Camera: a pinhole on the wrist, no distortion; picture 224 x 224 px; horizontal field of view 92.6 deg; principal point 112.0 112.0 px. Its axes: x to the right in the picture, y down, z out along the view. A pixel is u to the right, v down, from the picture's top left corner.
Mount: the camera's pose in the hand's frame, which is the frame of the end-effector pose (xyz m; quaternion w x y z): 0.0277 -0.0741 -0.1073 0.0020 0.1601 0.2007 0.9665
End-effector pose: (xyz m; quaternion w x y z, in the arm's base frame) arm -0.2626 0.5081 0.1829 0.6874 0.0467 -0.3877 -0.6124
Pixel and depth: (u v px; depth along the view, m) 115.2 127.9 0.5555
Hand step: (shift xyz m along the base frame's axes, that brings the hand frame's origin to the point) -0.1994 0.0193 0.4123
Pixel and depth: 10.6 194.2 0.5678
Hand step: -0.5022 -0.5622 0.4655
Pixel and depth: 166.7 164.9 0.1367
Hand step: -0.0986 -0.0019 0.0026
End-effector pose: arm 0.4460 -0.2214 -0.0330 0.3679 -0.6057 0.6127 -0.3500
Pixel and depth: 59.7 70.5 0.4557
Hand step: 0.0126 -0.3617 -0.3014
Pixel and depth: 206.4 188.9 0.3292
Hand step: 0.3843 0.1343 -0.0447
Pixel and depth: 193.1 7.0 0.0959
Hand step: -0.0599 0.0177 -0.0287
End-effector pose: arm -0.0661 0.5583 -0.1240 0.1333 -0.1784 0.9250 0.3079
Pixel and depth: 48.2 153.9 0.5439
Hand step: -0.3846 0.0256 -0.4960
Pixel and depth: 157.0 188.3 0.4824
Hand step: 0.1424 0.1703 -0.4945
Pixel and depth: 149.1 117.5 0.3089
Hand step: -0.0090 0.1464 -0.1433
